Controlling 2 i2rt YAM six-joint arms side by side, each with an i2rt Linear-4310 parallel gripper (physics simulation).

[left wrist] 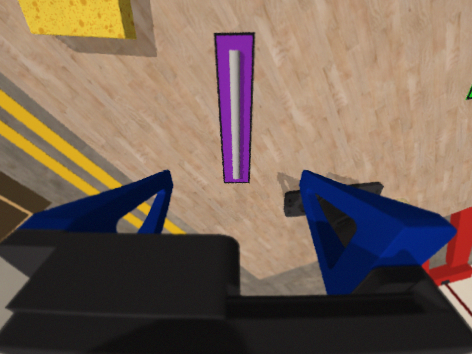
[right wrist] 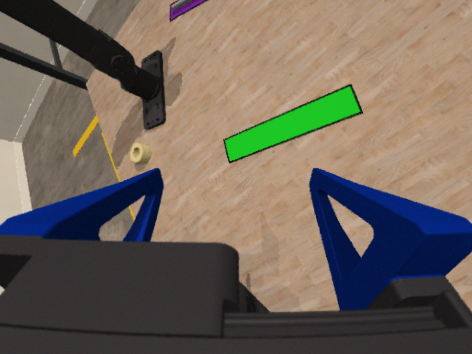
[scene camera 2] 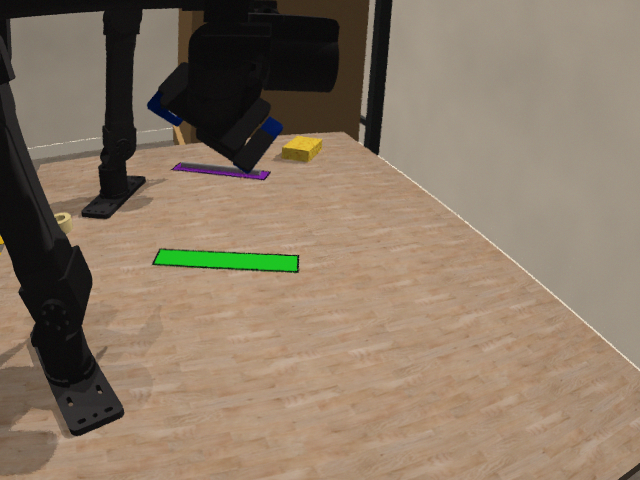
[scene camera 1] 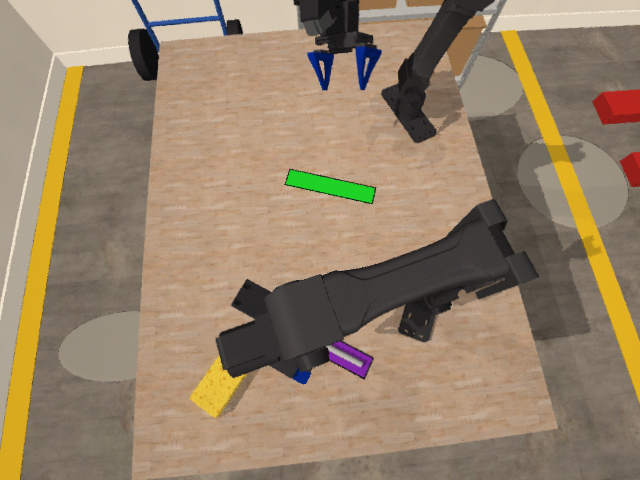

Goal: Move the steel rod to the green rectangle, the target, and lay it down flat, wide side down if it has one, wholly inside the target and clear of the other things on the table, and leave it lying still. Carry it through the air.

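Seen in the pictures: left gripper, fingertip midpoint: [left wrist: 236,177]; right gripper, fingertip midpoint: [right wrist: 236,176] [scene camera 2: 210,142] [scene camera 1: 342,90]; left arm's base, link origin: [right wrist: 154,90] [scene camera 2: 115,197]; right arm's base, link origin: [right wrist: 240,305] [scene camera 2: 72,372] [scene camera 1: 407,113].
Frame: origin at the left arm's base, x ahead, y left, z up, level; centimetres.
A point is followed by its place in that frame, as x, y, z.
Note:
The steel rod [scene camera 1: 351,358] {11.6, 19.0, 1.4} [scene camera 2: 206,167] {15.8, 17.9, 0.8} [left wrist: 235,110] {21.5, 18.0, 1.4} lies flat on a purple rectangle [scene camera 1: 366,368] {7.7, 19.8, 0.1} [scene camera 2: 265,175] {30.1, 17.0, 0.1} [left wrist: 248,75] {25.6, 15.6, 0.1}; the left arm hides part of it in scene camera 1. The green rectangle [scene camera 1: 330,186] {30.6, -19.5, 0.1} [scene camera 2: 227,260] {31.1, -19.6, 0.1} [right wrist: 292,123] {32.3, -19.3, 0.1} has nothing on it. My left gripper [left wrist: 236,177] {21.2, 18.1, 17.8} is open and empty above the table, with the rod ahead of and between its fingertips in its wrist view; the arm mostly hides it in scene camera 1. My right gripper [scene camera 1: 343,88] {32.3, -30.1, 23.0} [right wrist: 236,176] {32.3, -30.1, 23.0} is open and empty, raised beyond the green rectangle in scene camera 1.
A yellow sponge [scene camera 1: 214,390] {36.4, 35.3, 3.0} [scene camera 2: 302,148] {36.7, 29.5, 3.0} [left wrist: 77,17] {34.3, 33.8, 3.0} lies near the purple rectangle. A cream tape roll [scene camera 2: 65,225] {-2.5, -17.1, 1.8} [right wrist: 146,154] {-2.4, -16.8, 1.4} stands near the left arm's base [scene camera 1: 417,321] {0.1, 6.2, 1.0} [right wrist: 154,116] {0.7, -7.8, 1.0}. The right arm's base [scene camera 1: 422,128] {12.6, -45.2, 1.0} is at the upper right in scene camera 1.

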